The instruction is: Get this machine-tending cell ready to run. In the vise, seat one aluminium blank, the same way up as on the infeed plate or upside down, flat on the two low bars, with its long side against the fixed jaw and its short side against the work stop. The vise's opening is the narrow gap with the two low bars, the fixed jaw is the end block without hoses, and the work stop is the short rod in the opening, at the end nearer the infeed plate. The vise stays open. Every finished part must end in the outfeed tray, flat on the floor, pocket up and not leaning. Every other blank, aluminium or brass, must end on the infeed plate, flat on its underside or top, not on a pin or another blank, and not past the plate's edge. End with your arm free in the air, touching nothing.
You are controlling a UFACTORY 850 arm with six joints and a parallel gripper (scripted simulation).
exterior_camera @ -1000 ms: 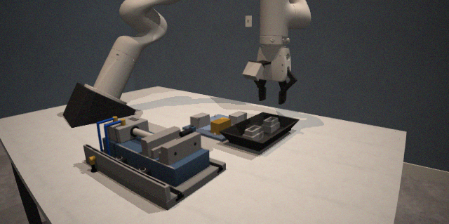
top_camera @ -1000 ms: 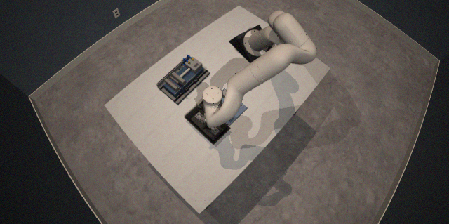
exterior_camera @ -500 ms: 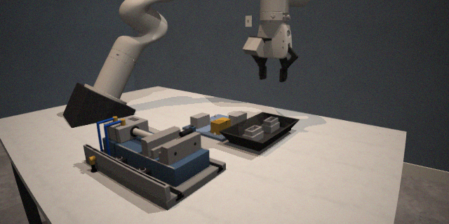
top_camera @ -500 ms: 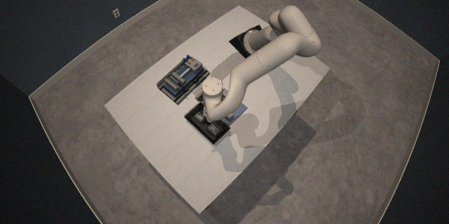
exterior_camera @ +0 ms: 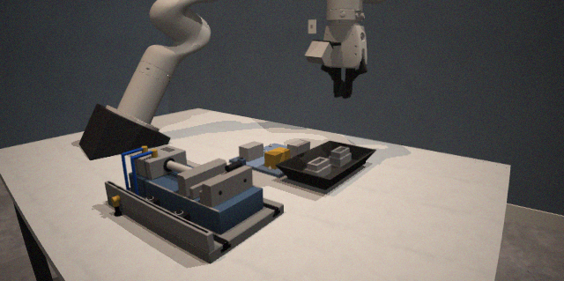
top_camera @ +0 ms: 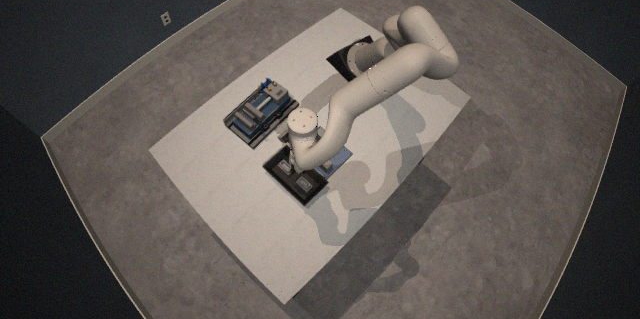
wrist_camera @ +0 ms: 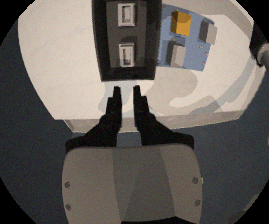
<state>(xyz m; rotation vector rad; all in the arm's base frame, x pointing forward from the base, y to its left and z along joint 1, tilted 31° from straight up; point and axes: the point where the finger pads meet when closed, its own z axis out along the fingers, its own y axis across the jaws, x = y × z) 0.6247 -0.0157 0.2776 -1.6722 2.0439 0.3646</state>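
My gripper is now 140 mm past the brass blank, 80 mm to the left of it and 170 mm above it. Also, from my hand: grey rail (170 mm behind, 450 mm to the right, 160 mm below); then vise (160 mm behind, 350 mm to the right, 160 mm below).
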